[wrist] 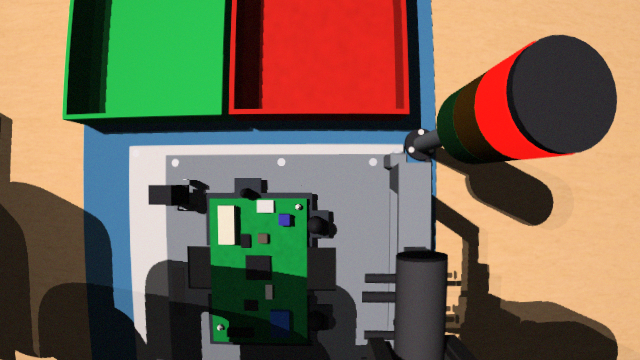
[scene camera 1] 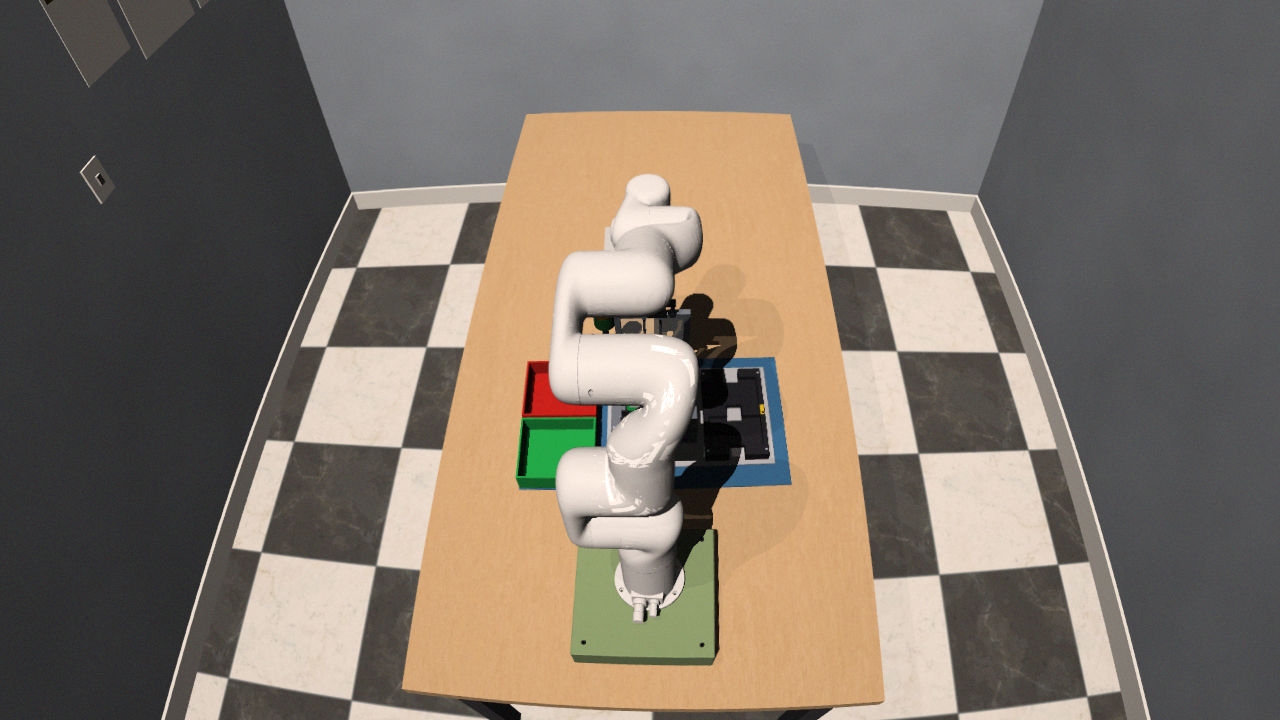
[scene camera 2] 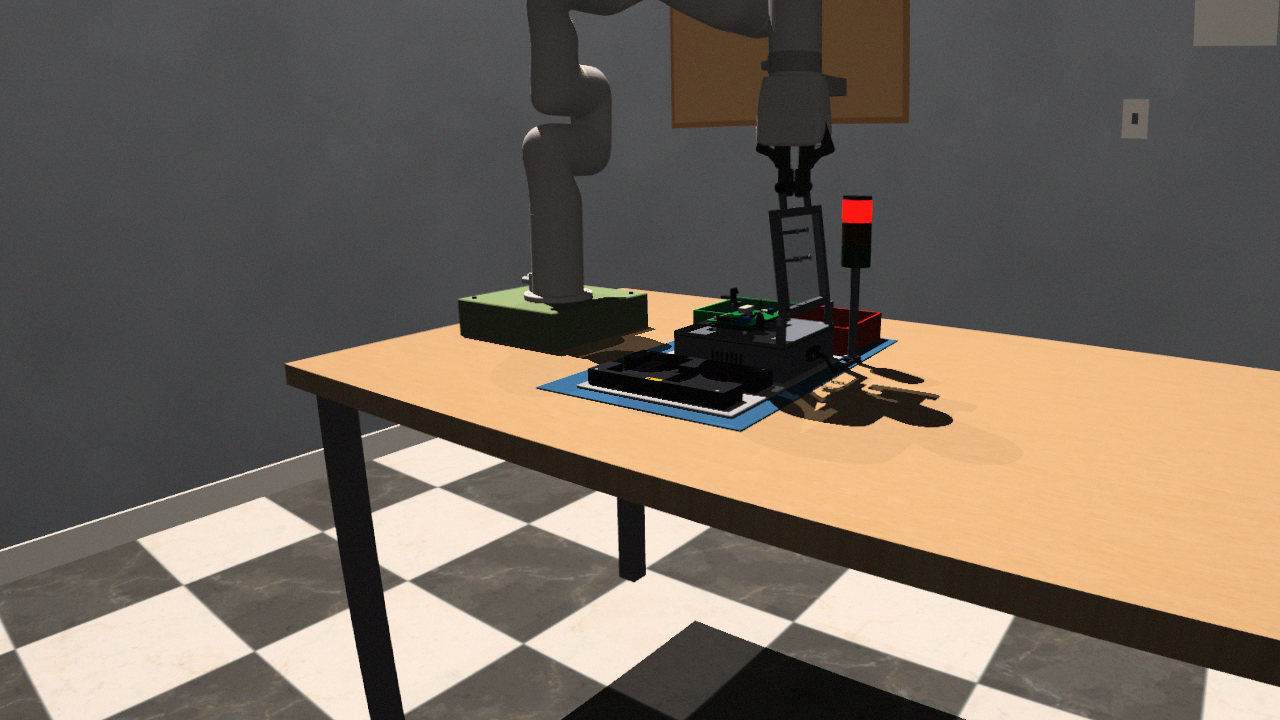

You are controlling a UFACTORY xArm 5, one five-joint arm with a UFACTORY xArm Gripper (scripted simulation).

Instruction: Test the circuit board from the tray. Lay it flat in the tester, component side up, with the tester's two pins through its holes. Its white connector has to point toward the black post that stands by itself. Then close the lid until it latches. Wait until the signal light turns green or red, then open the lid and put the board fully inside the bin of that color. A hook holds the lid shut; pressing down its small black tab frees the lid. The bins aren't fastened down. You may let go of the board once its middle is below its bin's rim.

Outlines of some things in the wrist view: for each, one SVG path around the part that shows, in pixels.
A green circuit board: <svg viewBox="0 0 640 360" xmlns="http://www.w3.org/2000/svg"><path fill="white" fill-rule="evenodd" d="M210 198L210 256L214 341L307 343L307 198Z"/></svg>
A green bin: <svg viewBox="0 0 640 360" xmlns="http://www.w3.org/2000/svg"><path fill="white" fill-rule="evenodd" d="M70 0L62 120L83 125L232 121L232 116L229 115L232 0Z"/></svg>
A red bin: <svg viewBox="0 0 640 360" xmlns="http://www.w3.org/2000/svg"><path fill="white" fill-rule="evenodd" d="M232 0L229 115L236 120L400 121L409 115L406 0Z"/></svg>
